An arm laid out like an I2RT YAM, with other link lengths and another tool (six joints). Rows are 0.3 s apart.
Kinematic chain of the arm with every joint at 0, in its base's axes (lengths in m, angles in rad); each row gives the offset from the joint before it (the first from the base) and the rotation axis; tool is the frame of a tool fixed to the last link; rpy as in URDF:
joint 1: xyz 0 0 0.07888 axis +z
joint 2: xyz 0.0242 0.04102 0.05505 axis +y
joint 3: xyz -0.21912 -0.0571 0 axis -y
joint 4: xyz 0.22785 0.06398 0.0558 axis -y
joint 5: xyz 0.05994 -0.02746 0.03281 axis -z
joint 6: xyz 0.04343 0 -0.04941 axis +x
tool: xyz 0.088 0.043 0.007 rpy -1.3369 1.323 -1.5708
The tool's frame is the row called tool.
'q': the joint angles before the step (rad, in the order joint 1, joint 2, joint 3, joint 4, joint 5, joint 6). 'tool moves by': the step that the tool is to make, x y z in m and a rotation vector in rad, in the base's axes. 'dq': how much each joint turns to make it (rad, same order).
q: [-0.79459 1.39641 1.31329 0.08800 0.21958 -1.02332]
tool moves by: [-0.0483 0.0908 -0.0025 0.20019 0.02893 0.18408]
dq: [0.00001 -0.34362 -0.10882 -0.41144 -0.19336 0.10436]
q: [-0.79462 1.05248 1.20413 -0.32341 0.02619 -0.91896]
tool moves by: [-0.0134 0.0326 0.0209 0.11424 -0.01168 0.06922]
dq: [-0.00028 -0.03387 0.13187 -0.23795 -0.08626 0.07208]
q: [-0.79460 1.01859 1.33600 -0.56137 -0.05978 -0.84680]
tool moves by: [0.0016 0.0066 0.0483 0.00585 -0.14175 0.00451]
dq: [-0.00024 0.02898 0.15003 -0.01844 -0.02483 0.10263]
